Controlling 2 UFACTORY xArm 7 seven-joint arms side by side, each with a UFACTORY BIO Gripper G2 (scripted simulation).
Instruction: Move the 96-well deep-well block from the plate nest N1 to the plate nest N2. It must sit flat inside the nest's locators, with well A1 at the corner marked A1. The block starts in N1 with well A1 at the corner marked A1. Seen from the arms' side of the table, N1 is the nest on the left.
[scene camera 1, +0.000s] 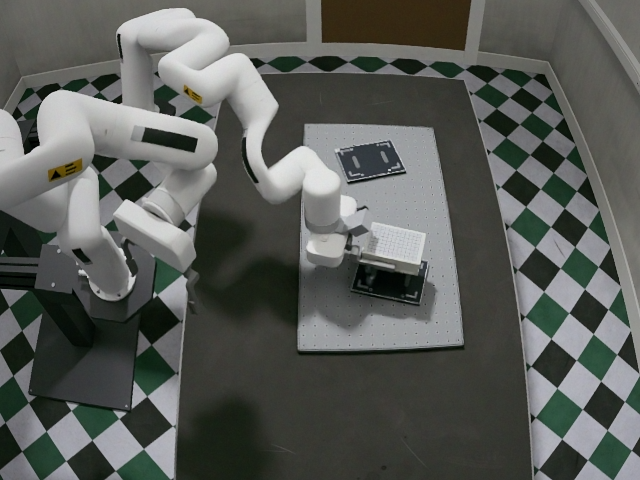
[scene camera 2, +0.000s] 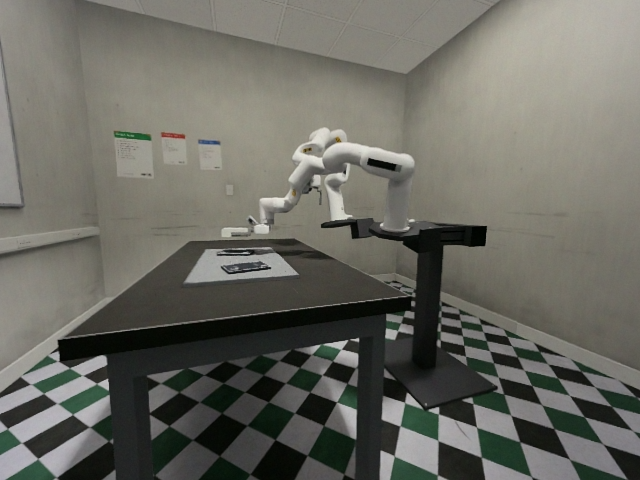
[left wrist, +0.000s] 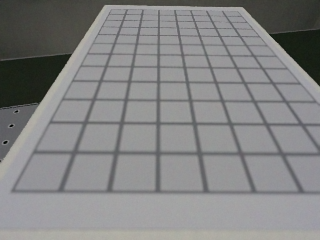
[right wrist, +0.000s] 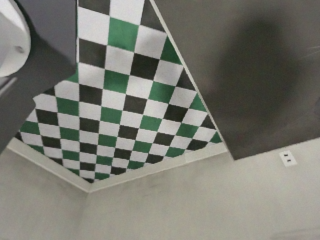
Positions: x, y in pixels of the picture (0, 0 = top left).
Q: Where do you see my left gripper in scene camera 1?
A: At 399, 250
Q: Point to my right gripper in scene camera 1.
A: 163, 291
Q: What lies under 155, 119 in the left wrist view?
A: A white deep-well block.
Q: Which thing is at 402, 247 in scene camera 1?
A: A white deep-well block.
